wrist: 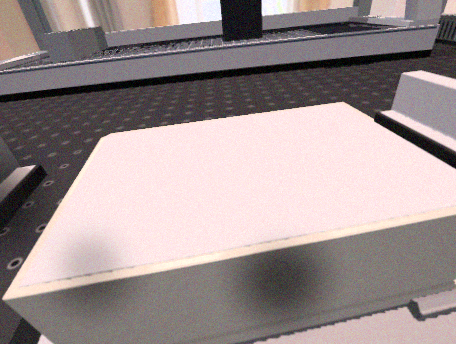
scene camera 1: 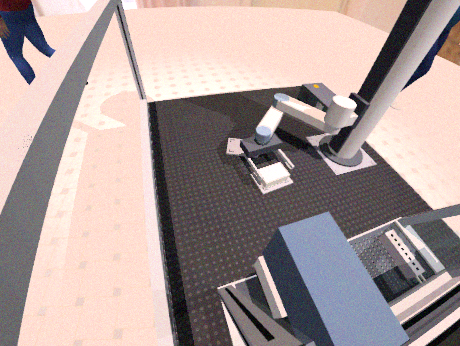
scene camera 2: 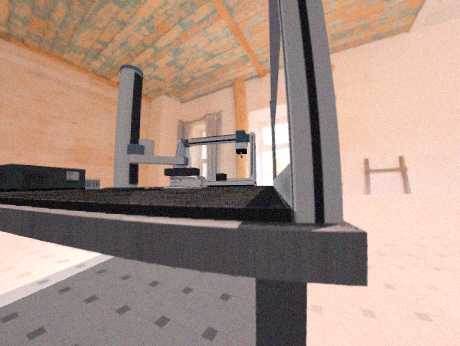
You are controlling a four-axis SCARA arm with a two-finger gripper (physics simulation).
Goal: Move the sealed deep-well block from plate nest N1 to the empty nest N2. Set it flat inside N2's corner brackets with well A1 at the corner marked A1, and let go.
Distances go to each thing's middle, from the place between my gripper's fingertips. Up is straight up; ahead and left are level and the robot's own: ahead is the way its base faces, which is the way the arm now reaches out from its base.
Right now my hand is 3 cm above the sealed deep-well block point(wrist: 287, 219), 2 cm to the left of it and 1 cm short of it. The rest, counted from my hand: machine deck point(wrist: 216, 40): 47 cm to the left, 10 cm behind, 4 cm below.
